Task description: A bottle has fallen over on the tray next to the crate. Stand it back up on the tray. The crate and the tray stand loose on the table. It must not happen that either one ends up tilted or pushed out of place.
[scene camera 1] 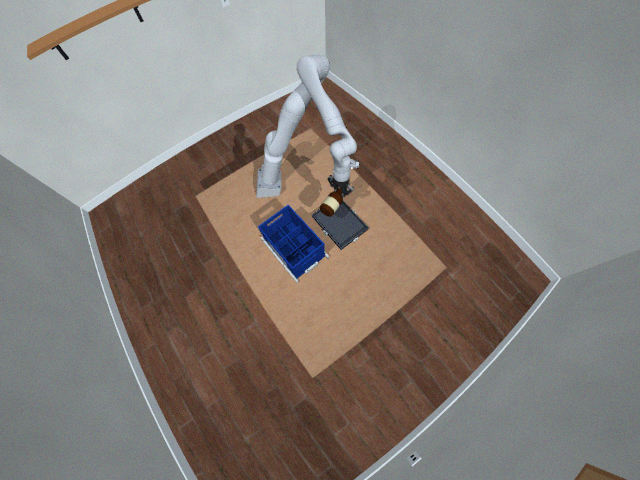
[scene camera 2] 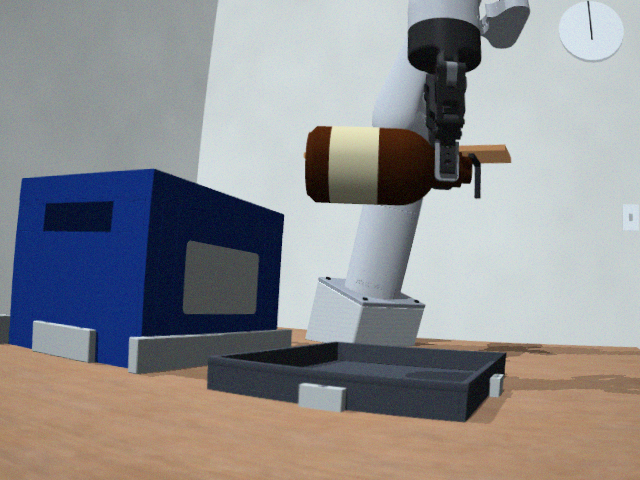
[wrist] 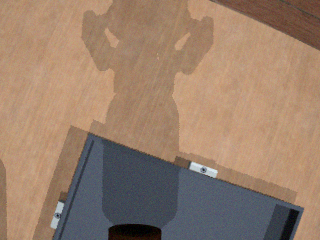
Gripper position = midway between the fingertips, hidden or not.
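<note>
Scene camera 2 takes in the gripper [scene camera 2: 444,185] along with a blue crate [scene camera 2: 179,258], a bottle [scene camera 2: 345,165] and a tray [scene camera 2: 452,396]. From scene camera 1, the crate [scene camera 1: 303,247] and the tray [scene camera 1: 344,226] are visible. The wrist view shows the tray [wrist: 110,187], while the crate is out of frame in the wrist view.
</note>
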